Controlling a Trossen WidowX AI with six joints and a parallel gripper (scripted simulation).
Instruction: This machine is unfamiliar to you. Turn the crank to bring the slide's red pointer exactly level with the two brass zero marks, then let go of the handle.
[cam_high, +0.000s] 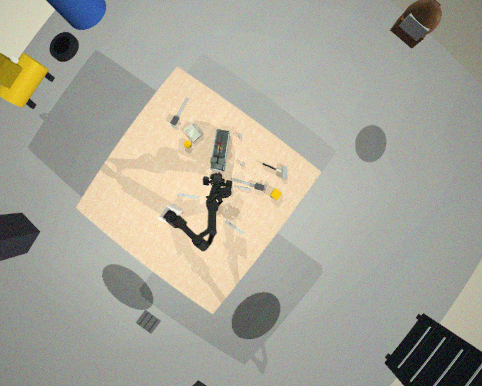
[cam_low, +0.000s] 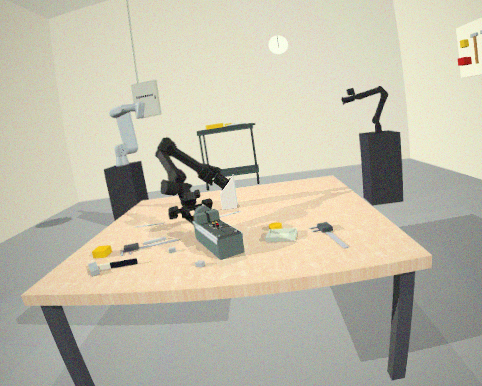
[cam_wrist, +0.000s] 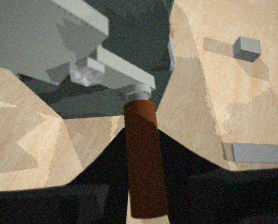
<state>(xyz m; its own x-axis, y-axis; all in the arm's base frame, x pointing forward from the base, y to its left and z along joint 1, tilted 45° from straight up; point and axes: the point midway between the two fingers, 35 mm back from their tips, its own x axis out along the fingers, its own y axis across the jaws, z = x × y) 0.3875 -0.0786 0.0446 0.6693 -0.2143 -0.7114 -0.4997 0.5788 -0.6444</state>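
The crank lies 40 mm above my gripper tip, 10 mm to the left of it and 10 mm behind it. Also, from my gripper tip: red pointer 150 mm ahead, 120 mm to the left, 40 mm above; brown crank handle 30 mm above, 20 mm behind, 10 mm to the right; yellow disc 310 mm to the left, 30 mm below, 20 mm ahead.
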